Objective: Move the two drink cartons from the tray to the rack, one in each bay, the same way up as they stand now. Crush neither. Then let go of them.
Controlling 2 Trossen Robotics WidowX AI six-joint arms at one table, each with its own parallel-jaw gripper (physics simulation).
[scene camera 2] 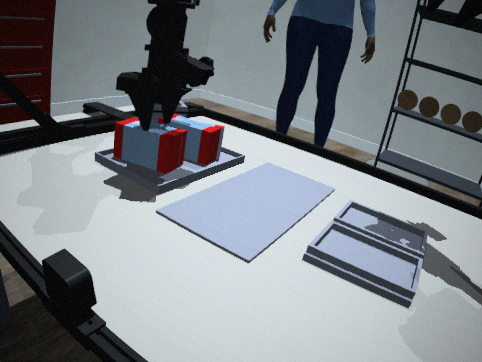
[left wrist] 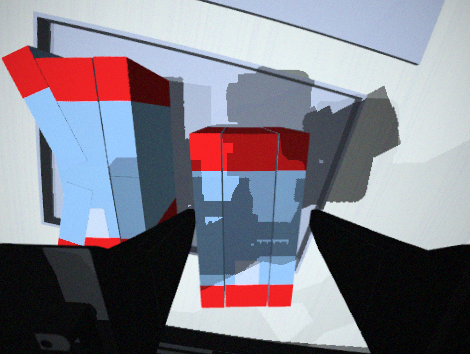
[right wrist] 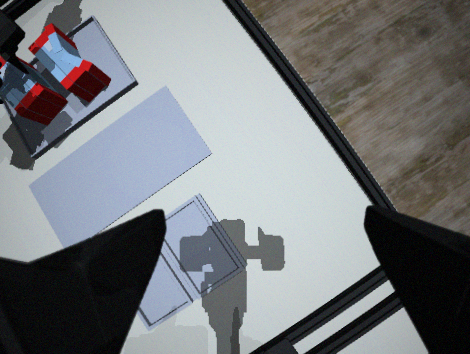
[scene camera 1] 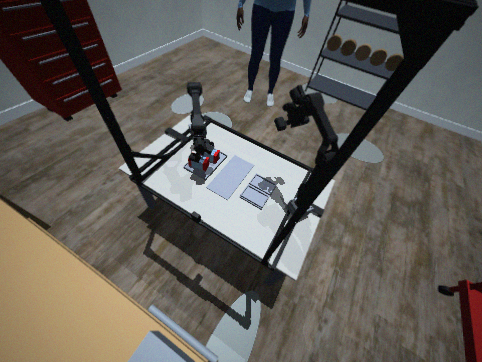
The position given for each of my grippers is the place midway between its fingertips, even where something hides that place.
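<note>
My left gripper [scene camera 2: 156, 126] is open and holds nothing, and the left wrist view shows my left gripper too [left wrist: 252, 216]. My right gripper [right wrist: 264, 218] is open as well, and it holds nothing. And I can see a flat grey mat [left wrist: 404, 37].
</note>
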